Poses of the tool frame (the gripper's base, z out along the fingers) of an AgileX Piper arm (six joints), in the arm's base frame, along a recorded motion.
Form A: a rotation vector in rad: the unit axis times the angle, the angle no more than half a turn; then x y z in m.
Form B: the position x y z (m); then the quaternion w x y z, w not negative. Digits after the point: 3 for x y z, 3 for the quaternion.
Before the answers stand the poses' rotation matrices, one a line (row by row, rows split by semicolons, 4 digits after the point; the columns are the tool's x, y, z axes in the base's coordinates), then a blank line. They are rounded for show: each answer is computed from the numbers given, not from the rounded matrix.
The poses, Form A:
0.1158, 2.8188, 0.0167, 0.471, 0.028, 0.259
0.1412, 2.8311, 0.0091, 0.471, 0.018, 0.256
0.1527, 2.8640, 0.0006, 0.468, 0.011, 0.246
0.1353, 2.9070, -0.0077, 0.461, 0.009, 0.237
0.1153, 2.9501, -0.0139, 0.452, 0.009, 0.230
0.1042, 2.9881, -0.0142, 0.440, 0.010, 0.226
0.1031, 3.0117, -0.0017, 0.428, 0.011, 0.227
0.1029, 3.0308, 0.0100, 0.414, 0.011, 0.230
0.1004, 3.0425, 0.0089, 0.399, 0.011, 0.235
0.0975, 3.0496, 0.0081, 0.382, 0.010, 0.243
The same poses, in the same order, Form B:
-0.9458 0.0781 0.3151; 0.0818 0.9966 -0.0014; -0.3142 0.0245 -0.9491
-0.9484 0.0962 0.3021; 0.0981 0.9951 -0.0088; -0.3015 0.0213 -0.9532
-0.9573 0.1043 0.2698; 0.1044 0.9944 -0.0140; -0.2697 0.0148 -0.9628
-0.9691 0.0923 0.2289; 0.0910 0.9957 -0.0159; -0.2294 0.0054 -0.9733
-0.9791 0.0782 0.1876; 0.0765 0.9969 -0.0167; -0.1883 -0.0020 -0.9821
-0.9861 0.0700 0.1506; 0.0685 0.9975 -0.0147; -0.1513 -0.0042 -0.9885
-0.9895 0.0682 0.1277; 0.0680 0.9977 -0.0055; -0.1277 0.0032 -0.9918
-0.9918 0.0673 0.1090; 0.0680 0.9977 0.0029; -0.1085 0.0103 -0.9940
-0.9931 0.0655 0.0974; 0.0661 0.9978 0.0026; -0.0970 0.0090 -0.9952
-0.9939 0.0635 0.0904; 0.0640 0.9979 0.0024; -0.0901 0.0082 -0.9959

0.471, 0.028, 0.259, 0.159, 0.041, 0.986, 0.006
0.471, 0.018, 0.256, 0.153, 0.049, 0.987, 0.003
0.468, 0.011, 0.246, 0.136, 0.053, 0.989, 0.000
0.461, 0.009, 0.237, 0.115, 0.046, 0.992, -0.003
0.452, 0.009, 0.230, 0.094, 0.039, 0.995, -0.005
0.440, 0.010, 0.226, 0.076, 0.035, 0.997, -0.005
0.428, 0.011, 0.227, 0.064, 0.034, 0.997, -0.001
0.414, 0.011, 0.230, 0.054, 0.034, 0.998, 0.003
0.399, 0.011, 0.235, 0.049, 0.033, 0.998, 0.003
0.382, 0.010, 0.243, 0.045, 0.032, 0.998, 0.003

